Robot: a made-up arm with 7 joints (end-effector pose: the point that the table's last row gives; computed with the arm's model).
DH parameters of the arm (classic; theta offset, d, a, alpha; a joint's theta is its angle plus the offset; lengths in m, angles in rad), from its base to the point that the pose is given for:
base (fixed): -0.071 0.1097 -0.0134 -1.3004
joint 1: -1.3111 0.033 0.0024 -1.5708
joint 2: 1.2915 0.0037 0 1.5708
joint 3: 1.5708 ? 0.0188 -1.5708
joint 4: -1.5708 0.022 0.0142 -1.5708
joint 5: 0 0.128 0.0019 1.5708
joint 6: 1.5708 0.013 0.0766 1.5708
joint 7: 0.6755 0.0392 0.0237 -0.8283
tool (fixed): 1.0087 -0.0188 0 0
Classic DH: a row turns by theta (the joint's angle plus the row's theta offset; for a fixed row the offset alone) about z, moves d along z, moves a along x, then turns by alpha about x.
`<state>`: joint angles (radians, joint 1 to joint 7).
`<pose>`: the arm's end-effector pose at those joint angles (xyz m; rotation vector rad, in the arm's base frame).
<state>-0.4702 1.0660 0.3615 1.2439 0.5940 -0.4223 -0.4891</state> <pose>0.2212 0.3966 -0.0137 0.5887 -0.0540 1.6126</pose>
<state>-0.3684 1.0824 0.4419 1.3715 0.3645 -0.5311 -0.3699</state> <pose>0.1788 0.4234 -0.0131 0.3665 -0.1297 1.8401</pose>
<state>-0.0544 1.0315 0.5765 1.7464 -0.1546 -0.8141 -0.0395</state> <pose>0.0179 0.4602 -0.0352 0.1463 -0.4417 2.5136</pose>
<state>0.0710 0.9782 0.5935 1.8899 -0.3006 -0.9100 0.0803</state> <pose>-0.0545 0.4514 -0.0434 0.2671 -0.5857 2.7363</pose>
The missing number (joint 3, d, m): -0.2479
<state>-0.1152 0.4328 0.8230 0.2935 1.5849 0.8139 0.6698</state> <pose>0.0900 0.3396 -0.0417 -1.7580 1.7136 -1.9282</pose>
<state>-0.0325 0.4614 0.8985 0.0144 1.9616 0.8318 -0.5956</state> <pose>0.0636 0.3320 0.0117 1.8880 -0.5728 2.3944</pose>
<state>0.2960 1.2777 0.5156 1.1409 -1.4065 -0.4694 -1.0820</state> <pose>0.0306 0.4745 0.1087 -0.7390 -0.1735 1.7671</pose>
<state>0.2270 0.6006 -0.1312 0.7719 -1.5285 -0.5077 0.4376</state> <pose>-0.0028 0.3264 -0.2043 0.7415 -0.1391 -2.8742</pose>
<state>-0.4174 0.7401 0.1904 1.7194 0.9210 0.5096 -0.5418</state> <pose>0.0590 0.3744 -0.2045 1.6395 1.1358 1.7296</pose>
